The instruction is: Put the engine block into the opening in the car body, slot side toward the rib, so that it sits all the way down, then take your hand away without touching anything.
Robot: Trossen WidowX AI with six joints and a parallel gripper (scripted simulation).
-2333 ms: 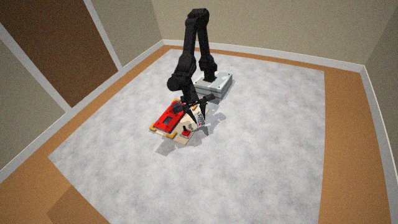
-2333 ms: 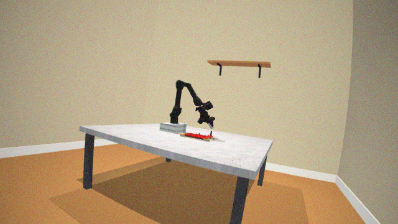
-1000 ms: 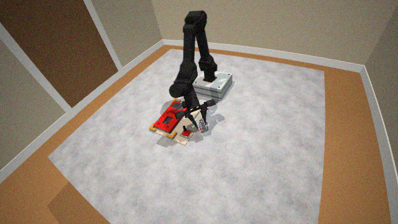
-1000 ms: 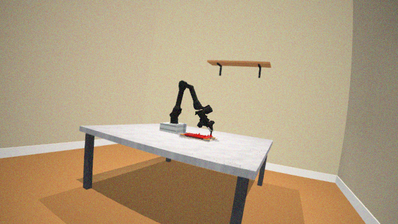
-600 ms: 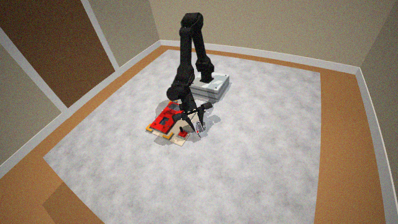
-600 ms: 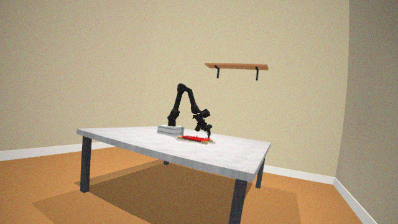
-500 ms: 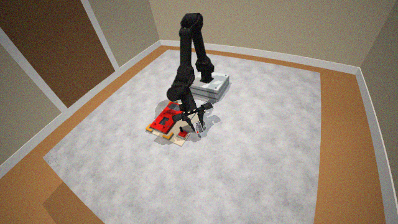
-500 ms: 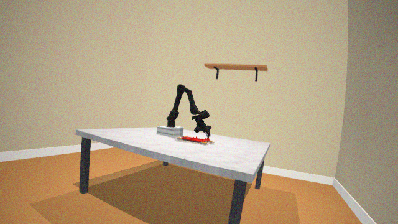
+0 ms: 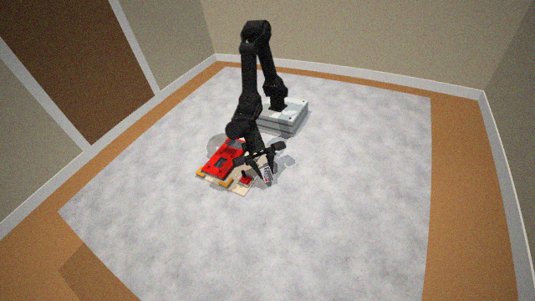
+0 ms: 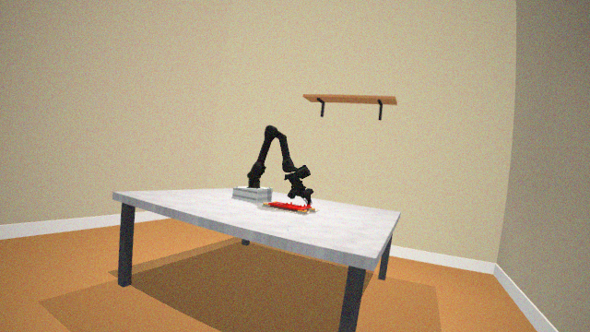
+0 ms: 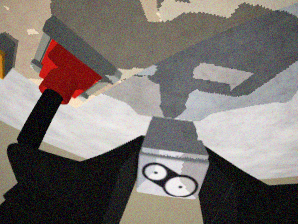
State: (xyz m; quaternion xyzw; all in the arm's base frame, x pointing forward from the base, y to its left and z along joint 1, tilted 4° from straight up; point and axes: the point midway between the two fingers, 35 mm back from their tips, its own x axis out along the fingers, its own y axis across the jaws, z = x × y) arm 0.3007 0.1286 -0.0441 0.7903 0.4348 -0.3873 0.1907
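My gripper tip is 10 mm past the tan base plate, 180 mm to the left of it and 20 mm above it. The rest, counted from my gripper tip: grey engine block: 10 mm behind, 10 mm to the right, 10 mm above.
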